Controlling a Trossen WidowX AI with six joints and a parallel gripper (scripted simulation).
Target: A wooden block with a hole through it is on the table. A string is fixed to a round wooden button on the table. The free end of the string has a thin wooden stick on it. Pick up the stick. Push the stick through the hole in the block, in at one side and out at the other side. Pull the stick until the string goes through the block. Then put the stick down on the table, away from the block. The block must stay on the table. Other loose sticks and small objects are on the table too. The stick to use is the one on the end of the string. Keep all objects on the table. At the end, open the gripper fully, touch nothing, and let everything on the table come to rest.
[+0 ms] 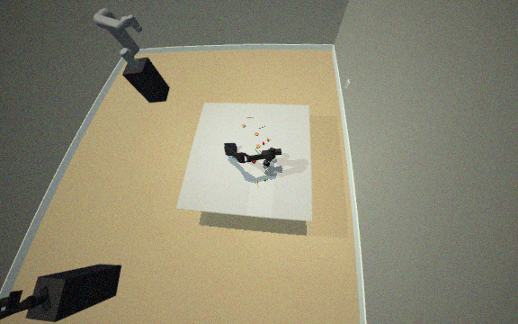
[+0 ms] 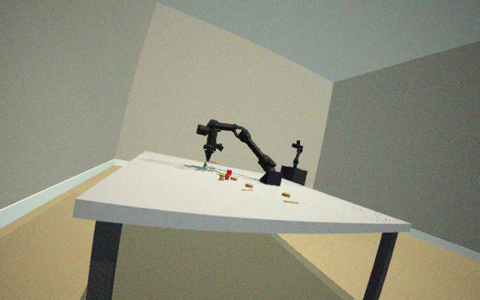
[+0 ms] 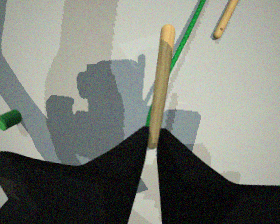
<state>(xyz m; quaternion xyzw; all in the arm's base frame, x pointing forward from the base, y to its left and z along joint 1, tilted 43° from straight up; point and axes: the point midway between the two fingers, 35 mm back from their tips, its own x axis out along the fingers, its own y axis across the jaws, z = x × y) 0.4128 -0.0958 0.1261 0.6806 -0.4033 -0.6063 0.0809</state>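
My gripper tip is 16 cm past the red block, 5 cm above it and 2 cm to the right of it. From my gripper tip the other things lie so: round wooden button: 19 cm to the left, 11 cm behind, 6 cm below; then green object: 19 cm to the right, 5 cm below, 5 cm behind.
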